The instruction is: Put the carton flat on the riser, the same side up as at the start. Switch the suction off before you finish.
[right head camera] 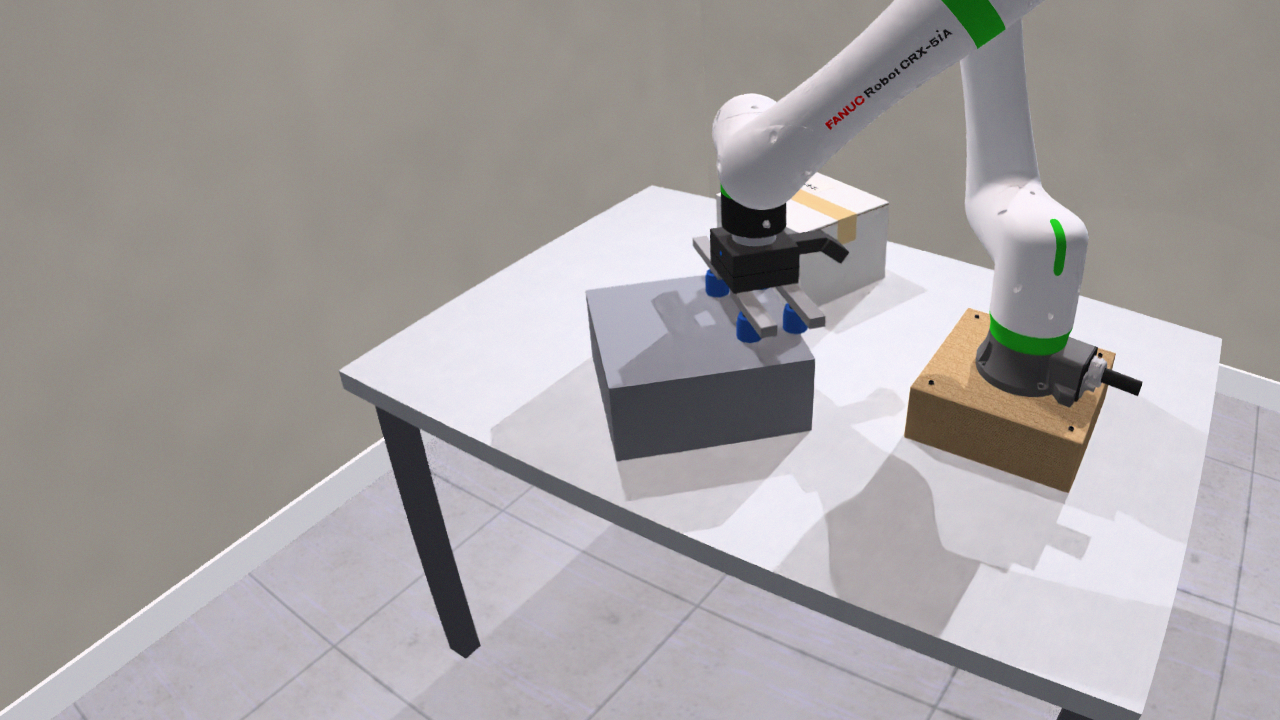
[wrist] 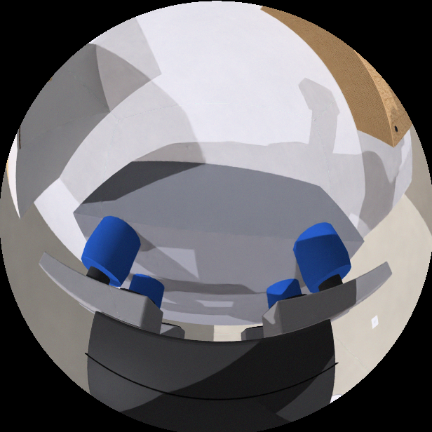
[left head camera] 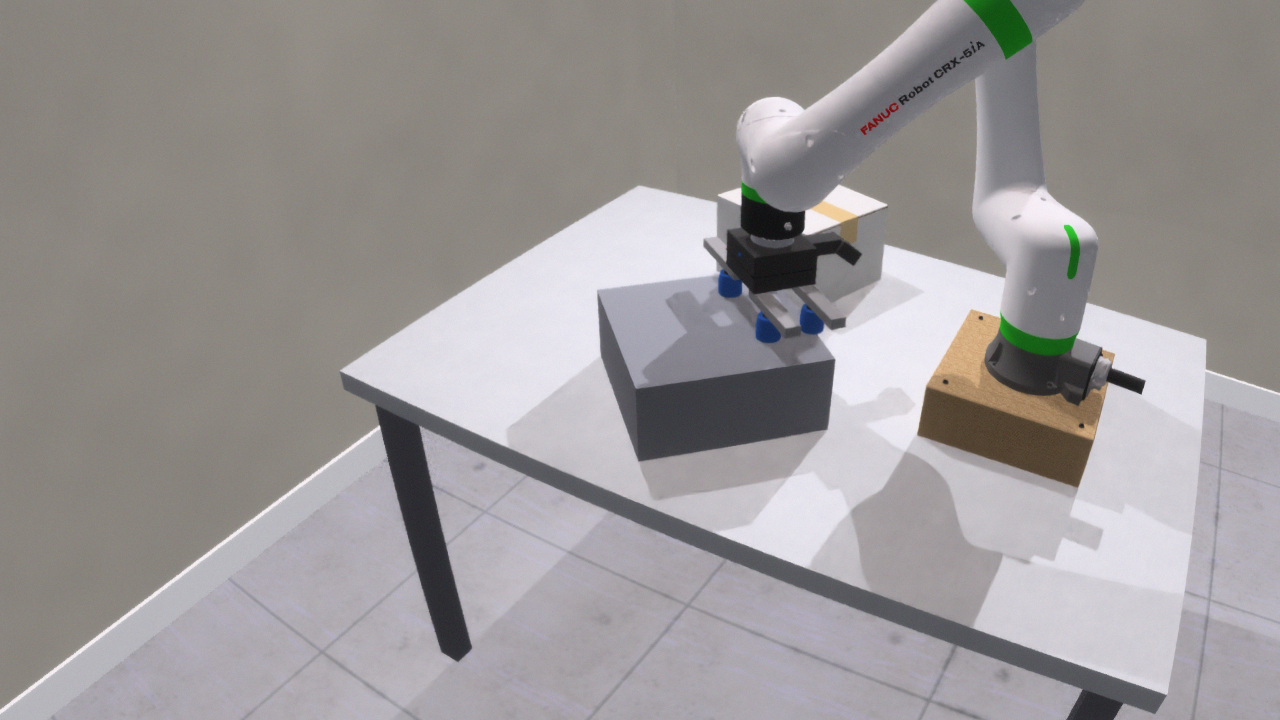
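Observation:
The carton (left head camera: 870, 255) (right head camera: 865, 255) is a white box with a tan tape strip. It rests on the table behind the riser, partly hidden by the arm and gripper in both head views. Its shaded side also shows at the left of the wrist view (wrist: 55, 130). The riser (left head camera: 733, 416) (right head camera: 716, 416) (wrist: 225, 200) is a grey block with no carton on it. My gripper (left head camera: 770, 301) (right head camera: 754, 300) (wrist: 216, 272), with four blue suction cups, is open and holds nothing. It hangs low over the right back part of the riser's top; whether a cup touches is hard to tell.
The arm's wooden base block (left head camera: 1002, 447) (right head camera: 984, 438) (wrist: 350, 75) stands on the table (left head camera: 483, 331) (right head camera: 483, 331) to the right of the riser. The table's front edge runs in front of the riser. The carton stands close beyond the gripper.

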